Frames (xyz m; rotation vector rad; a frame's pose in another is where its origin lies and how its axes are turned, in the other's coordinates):
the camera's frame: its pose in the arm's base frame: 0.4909 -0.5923 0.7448 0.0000 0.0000 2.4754
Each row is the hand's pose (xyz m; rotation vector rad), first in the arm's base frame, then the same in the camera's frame.
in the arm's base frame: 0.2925 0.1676 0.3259 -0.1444 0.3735 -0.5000
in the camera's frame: 0.6256 -0.4748 -0.4189 0.4500 0.3806 -2.9265
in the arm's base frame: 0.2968 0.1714 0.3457 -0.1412 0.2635 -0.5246
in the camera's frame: 0.6246 -0.4805 -0.3991 0.3009 0.3258 -2.9725
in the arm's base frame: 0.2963 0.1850 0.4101 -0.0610 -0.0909 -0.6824
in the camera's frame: 0.6334 -0.4908 -0.3347 0.1621 -0.0428 3.1202
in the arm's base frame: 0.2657 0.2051 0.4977 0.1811 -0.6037 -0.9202
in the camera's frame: 0.6698 -0.4877 -0.2471 0.7028 0.5066 2.7365
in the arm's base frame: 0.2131 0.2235 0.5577 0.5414 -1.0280 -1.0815
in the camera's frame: 0.7226 -0.4697 -0.1871 0.9818 1.0477 2.2605
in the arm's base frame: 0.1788 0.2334 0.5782 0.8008 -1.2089 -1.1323
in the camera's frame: 0.7556 -0.4563 -0.1666 1.0290 1.3462 1.9800
